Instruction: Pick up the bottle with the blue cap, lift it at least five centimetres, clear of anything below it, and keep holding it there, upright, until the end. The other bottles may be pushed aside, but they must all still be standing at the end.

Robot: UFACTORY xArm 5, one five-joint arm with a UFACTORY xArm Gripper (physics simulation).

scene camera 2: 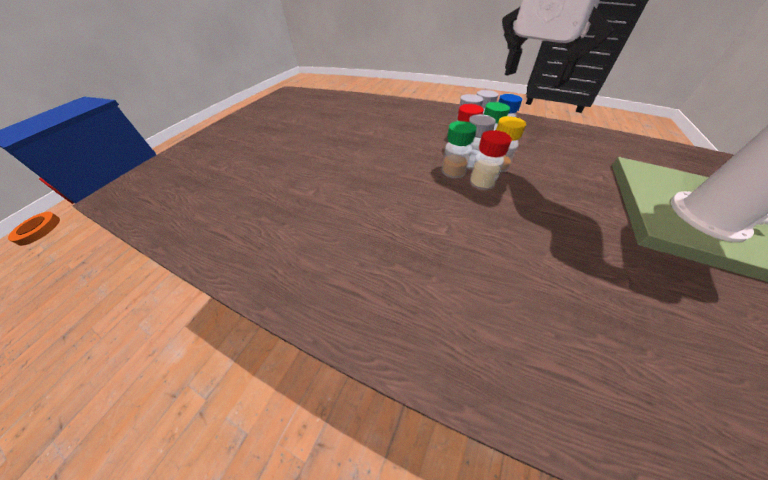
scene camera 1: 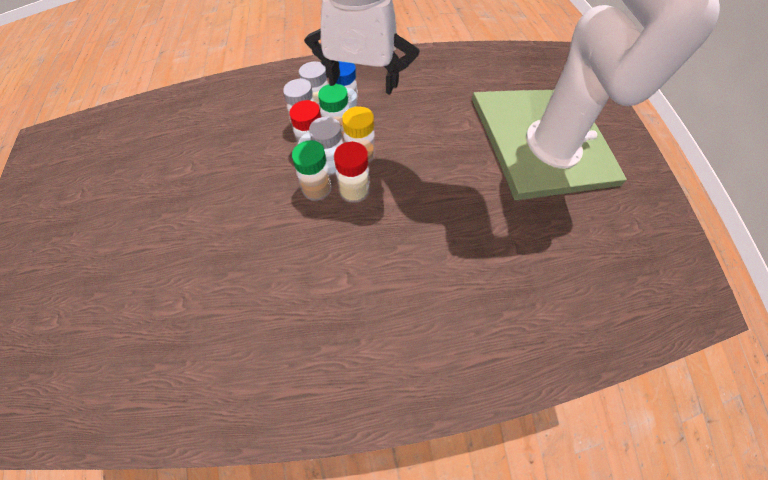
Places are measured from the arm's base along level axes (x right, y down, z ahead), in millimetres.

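Pixels of known places: gripper, fingertip midpoint: (scene camera 2: 533, 79) (scene camera 1: 362, 84); arm's base at its link origin: (scene camera 2: 707, 216) (scene camera 1: 554, 144).
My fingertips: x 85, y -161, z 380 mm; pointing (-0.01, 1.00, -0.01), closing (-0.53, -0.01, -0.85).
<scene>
Ahead of a thing's pixels: the offset from my fingertips to its top centre.
The bottle with the blue cap @(dz +4, dx +154, dy +82 mm) (scene camera 1: 346, 73) (scene camera 2: 510, 103) stands upright at the back right of a tight cluster of bottles, mostly hidden behind the green-capped bottle @(dz +37, dx +85, dy +82 mm) (scene camera 1: 333, 97) (scene camera 2: 497, 111). A grey-capped bottle @(dz +61, dx +169, dy +82 mm) (scene camera 1: 312, 74) (scene camera 2: 487, 97) stands to its left. My gripper (scene camera 1: 361, 84) (scene camera 2: 536, 76) is open and empty, pointing down. In the scene camera 2 view it hangs above the cluster's height, up and to the right of the blue cap. In the scene camera 1 view its left finger overlaps the blue cap's left edge; the other finger is to the right.
Nearer bottles with yellow @(dz +9, dx +7, dy +82 mm) (scene camera 1: 358, 121) (scene camera 2: 511, 127), red @(dz +41, dx -70, dy +82 mm) (scene camera 1: 351, 159) (scene camera 2: 495, 143) and green @(dz +106, dx -45, dy +82 mm) (scene camera 1: 309, 157) (scene camera 2: 461, 133) caps stand upright in front. The arm's base is on a green board (scene camera 1: 498, 121) (scene camera 2: 628, 198) to the right. A black cabinet (scene camera 2: 617, 33) stands beyond the table.
</scene>
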